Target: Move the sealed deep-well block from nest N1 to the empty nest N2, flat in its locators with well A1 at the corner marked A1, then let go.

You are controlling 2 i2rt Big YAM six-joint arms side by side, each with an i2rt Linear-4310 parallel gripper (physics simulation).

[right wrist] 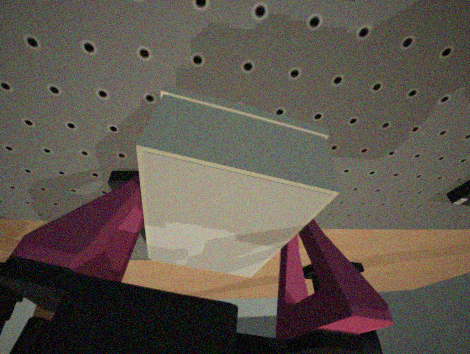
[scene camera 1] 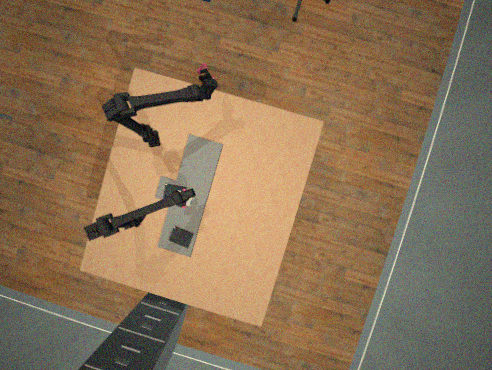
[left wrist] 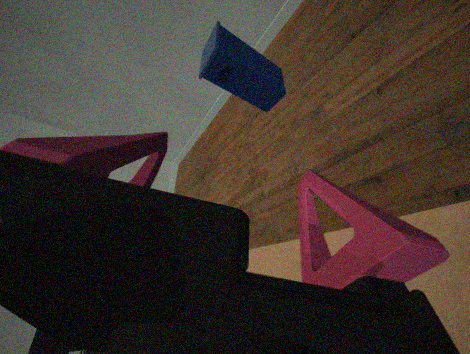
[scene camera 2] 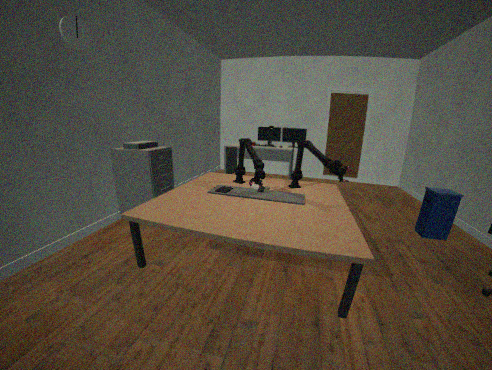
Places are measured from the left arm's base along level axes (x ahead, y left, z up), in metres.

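Pixels of known places: left gripper, between the fingertips: (scene camera 1: 208, 69) (left wrist: 237, 159) (scene camera 2: 350, 176); right gripper, between the fingertips: (right wrist: 226, 185) (scene camera 2: 254, 189); left arm's base, origin of its link: (scene camera 1: 153, 139) (scene camera 2: 294, 186); right arm's base, origin of its link: (scene camera 2: 239, 182).
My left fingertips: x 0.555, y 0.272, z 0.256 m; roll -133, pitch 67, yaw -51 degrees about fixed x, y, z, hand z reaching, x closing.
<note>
Ahead of a thing's pixels: the offset from my left fingertips to its middle. Level surfaces: height alone.
My right gripper (scene camera 1: 186, 197) (scene camera 2: 256, 184) (right wrist: 226, 185) is shut on the sealed deep-well block {dx -0.389, dy -0.774, dz -0.205 m} (scene camera 1: 190, 202) (scene camera 2: 253, 186) (right wrist: 225, 210), gripping its two opposite sides. The block shows a pale top and a grey-blue side and hangs above the perforated plate {dz -0.243 m} (scene camera 1: 204, 165) (scene camera 2: 285, 196) (right wrist: 280, 35). One dark nest {dx -0.486, dy -1.071, dz -0.232 m} (scene camera 1: 181, 237) (scene camera 2: 223, 189) (right wrist: 461, 193) stands on the plate's lower end. Another dark nest {dx -0.466, dy -0.722, dz -0.232 m} (scene camera 1: 173, 190) shows partly beneath the right arm. Nest labels and the A1 marks are unreadable. My left gripper (scene camera 1: 202, 68) (left wrist: 237, 159) is open and empty, beyond the table's upper edge.
The plate lies on the wooden table {dz -0.256 m} (scene camera 1: 260, 200) (scene camera 2: 240, 220). The left arm (scene camera 1: 165, 99) (scene camera 2: 320, 155) reaches along the table's upper edge in scene camera 1. A blue bin (scene camera 2: 438, 214) (left wrist: 245, 70) stands on the floor. A grey cabinet (scene camera 2: 135, 172) stands beyond the table.
</note>
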